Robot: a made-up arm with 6 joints.
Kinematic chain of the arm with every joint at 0, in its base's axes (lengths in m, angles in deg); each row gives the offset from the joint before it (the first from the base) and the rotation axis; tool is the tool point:
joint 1: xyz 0 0 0.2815 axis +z
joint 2: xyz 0 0 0 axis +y
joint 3: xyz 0 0 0.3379 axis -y
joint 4: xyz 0 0 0 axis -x
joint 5: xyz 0.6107 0 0 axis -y
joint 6: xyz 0 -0.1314 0 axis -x
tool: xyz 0 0 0
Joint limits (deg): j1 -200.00..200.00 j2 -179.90..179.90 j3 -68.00..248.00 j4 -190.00..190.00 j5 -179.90..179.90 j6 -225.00..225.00
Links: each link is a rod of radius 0.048 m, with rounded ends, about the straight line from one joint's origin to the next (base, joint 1, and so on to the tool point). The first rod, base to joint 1, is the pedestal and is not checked.
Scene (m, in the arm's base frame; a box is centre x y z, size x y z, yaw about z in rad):
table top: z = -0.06
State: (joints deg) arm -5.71 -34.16 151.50 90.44 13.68 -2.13
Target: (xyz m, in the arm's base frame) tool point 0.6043 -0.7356 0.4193
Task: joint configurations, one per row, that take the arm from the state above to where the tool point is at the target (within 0.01 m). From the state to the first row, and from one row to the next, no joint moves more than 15 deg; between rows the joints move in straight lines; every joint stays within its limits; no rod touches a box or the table.
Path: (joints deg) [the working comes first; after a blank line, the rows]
Joints at the target: -49.47 79.09 73.86 81.79 13.68 -2.13
Straight joint move there: clear.

1: -11.18 -20.00 141.80 89.36 13.68 -2.13
2: -16.65 -5.85 132.09 88.28 13.68 -2.13
3: -22.12 8.31 122.39 87.20 13.68 -2.13
4: -27.59 22.47 112.68 86.11 13.68 -2.13
5: -33.06 36.62 102.98 85.03 13.68 -2.13
6: -38.53 50.78 93.27 83.95 13.68 -2.13
7: -44.00 64.94 83.57 82.87 13.68 -2.13
8: -49.47 79.09 73.86 81.79 13.68 -2.13

